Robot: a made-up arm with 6 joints.
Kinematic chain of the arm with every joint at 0, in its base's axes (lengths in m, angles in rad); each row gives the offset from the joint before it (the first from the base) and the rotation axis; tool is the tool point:
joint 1: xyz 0 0 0.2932 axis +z
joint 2: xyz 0 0 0 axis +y
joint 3: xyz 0 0 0.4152 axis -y
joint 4: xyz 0 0 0 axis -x
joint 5: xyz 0.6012 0 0 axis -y
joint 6: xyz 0 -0.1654 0 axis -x
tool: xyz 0 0 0
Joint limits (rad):
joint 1: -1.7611..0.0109
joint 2: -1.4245..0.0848
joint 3: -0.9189..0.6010
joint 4: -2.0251..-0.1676
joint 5: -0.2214..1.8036
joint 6: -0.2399..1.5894
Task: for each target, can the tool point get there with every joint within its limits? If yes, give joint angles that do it. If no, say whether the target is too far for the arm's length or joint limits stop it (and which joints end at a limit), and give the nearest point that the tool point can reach.
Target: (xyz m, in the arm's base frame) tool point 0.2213 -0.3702 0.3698
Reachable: yes | joints -0.8489 -0.2473 -0.5648 -1.0758 0.1325 1.2505
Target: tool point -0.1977 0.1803 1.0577
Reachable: yes | joints -0.6732 -1.1942 0.4513 -1.6780 0.1107 1.4380
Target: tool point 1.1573 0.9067 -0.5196
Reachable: no: too far | nearest point 0.4544 0.0775 0.2518 | short by 1.333 m
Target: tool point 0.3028 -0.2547 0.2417
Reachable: yes | joints -0.5304 -0.0446 -0.6491 -1.1572 -0.0206 0.8846
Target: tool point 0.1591 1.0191 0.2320
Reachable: no: joint limits stop it (at a limit: joint 1, joint 2, joint 3, joint 4) | nearest point -0.0372 0.6691 0.9060 | short by 0.784 m
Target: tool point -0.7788 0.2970 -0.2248
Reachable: no: joint limits stop it (at a limit: joint 1, joint 2, joint 3) | nearest point -0.1785 -0.2420 0.1446 | short by 0.887 m
